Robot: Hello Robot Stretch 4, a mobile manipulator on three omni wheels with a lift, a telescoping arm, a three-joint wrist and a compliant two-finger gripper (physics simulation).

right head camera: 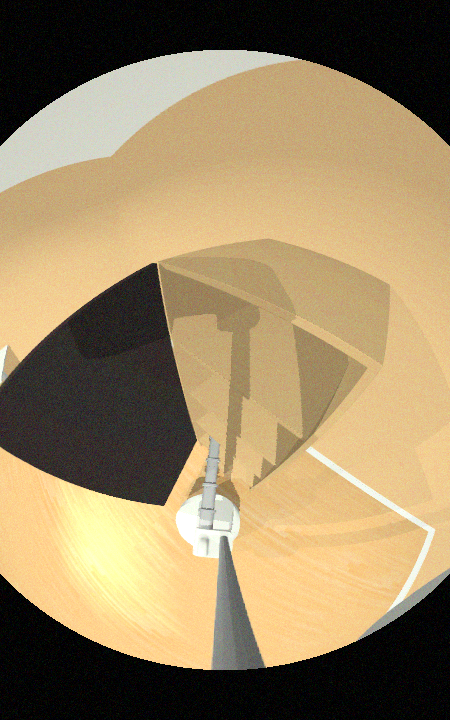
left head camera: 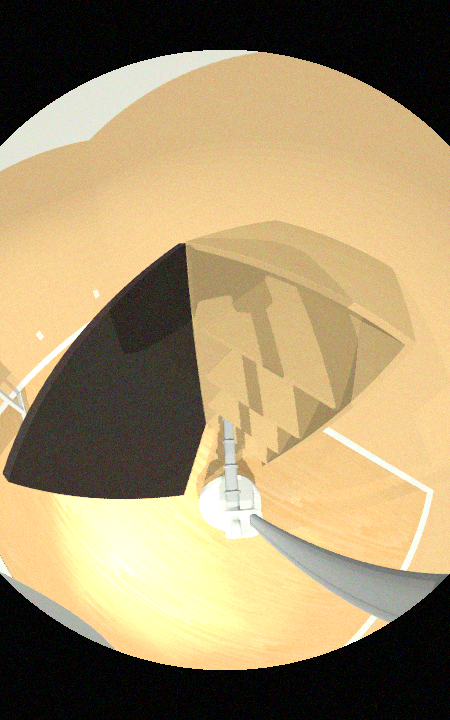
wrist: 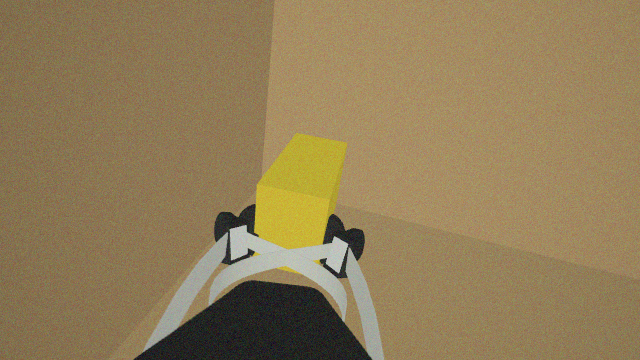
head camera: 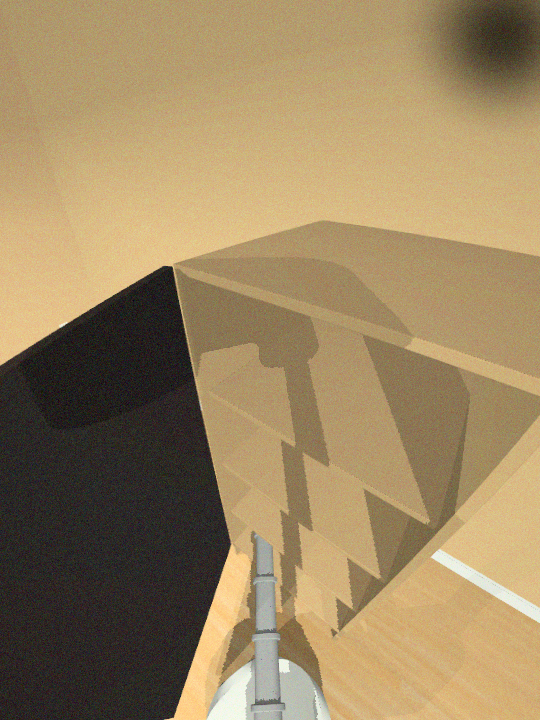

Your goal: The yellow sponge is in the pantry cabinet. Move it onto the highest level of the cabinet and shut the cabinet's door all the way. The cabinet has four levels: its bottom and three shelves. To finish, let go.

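Places are measured from the robot's base along level axes (x left, y back, z up), in millimetres.
Pixels of known places: gripper, between the fingertips: [wrist: 291,229].
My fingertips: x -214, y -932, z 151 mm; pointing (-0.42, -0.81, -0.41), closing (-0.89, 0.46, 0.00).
Behind a point stands the place of what it marks.
The yellow sponge [wrist: 292,215] @(x -198, y -902, z 186 mm) stands between the two dark fingertips in the wrist view, near a corner of the cabinet's inside. My gripper [wrist: 291,229] @(x -214, y -932, z 151 mm) is shut on the sponge, with a fingertip pressed to each side. The pantry cabinet [head camera: 360,284] @(x -156, y -493, z 1372 mm) [left head camera: 329,260] @(x -220, y -535, z 1372 mm) [right head camera: 329,281] @(x -303, y -526, z 1372 mm) is light wood, with stepped shelves showing through its open front. Its black door [head camera: 110,494] @(x 229, y -317, z 1119 mm) [left head camera: 122,424] @(x 260, y -214, z 1178 mm) [right head camera: 100,414] @(x 247, y -258, z 1124 mm) stands wide open on the left. In the head views the arm reaches into the lower part of the cabinet; the gripper and sponge are hidden there. I cannot tell which level they are on.
The grey telescoping arm [head camera: 266,610] @(x -4, y -298, z 388 mm) [left head camera: 230,456] @(x -5, y -289, z 388 mm) [right head camera: 210,469] @(x 2, y -322, z 388 mm) runs close to the right of the door's lower edge. White lines [head camera: 488,584] @(x -1009, y -372, z 35 mm) [left head camera: 376,459] @(x -1378, y -64, z 32 mm) [right head camera: 371,488] @(x -1322, y -127, z 62 mm) mark the floor right of the cabinet. Tan walls stand behind it.
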